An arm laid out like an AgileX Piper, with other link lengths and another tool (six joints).
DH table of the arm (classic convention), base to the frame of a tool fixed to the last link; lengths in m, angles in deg. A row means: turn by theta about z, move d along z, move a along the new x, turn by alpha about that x. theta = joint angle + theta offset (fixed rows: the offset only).
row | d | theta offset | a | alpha
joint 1 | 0.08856 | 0.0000 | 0.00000 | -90.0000
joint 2 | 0.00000 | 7.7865 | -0.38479 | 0.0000
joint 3 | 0.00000 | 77.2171 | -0.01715 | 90.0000
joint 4 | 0.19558 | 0.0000 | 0.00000 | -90.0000
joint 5 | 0.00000 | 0.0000 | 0.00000 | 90.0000
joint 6 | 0.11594 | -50.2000 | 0.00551 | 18.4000
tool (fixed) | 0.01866 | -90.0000 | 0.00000 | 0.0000
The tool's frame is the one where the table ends.
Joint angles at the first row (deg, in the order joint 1, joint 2, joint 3, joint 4, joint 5, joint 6):
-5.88, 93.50, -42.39, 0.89, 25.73, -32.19
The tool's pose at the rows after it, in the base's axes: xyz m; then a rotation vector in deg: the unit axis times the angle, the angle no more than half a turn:
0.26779, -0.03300, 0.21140, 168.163, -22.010, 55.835
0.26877, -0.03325, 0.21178, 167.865, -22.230, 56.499
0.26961, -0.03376, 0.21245, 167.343, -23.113, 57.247
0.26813, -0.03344, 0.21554, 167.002, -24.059, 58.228
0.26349, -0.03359, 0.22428, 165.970, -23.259, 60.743
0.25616, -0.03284, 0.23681, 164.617, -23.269, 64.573
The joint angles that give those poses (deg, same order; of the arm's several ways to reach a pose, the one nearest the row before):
-5.88, 93.50, -42.39, 0.94, 25.68, -32.07
-5.88, 93.50, -42.39, 0.83, 25.22, -31.82
-5.88, 93.44, -42.39, 0.46, 24.72, -30.89
-5.88, 92.78, -42.39, 0.68, 24.72, -30.48
-5.88, 90.90, -42.39, 0.00, 24.86, -30.33
-5.88, 88.10, -42.36, 0.00, 25.02, -30.28

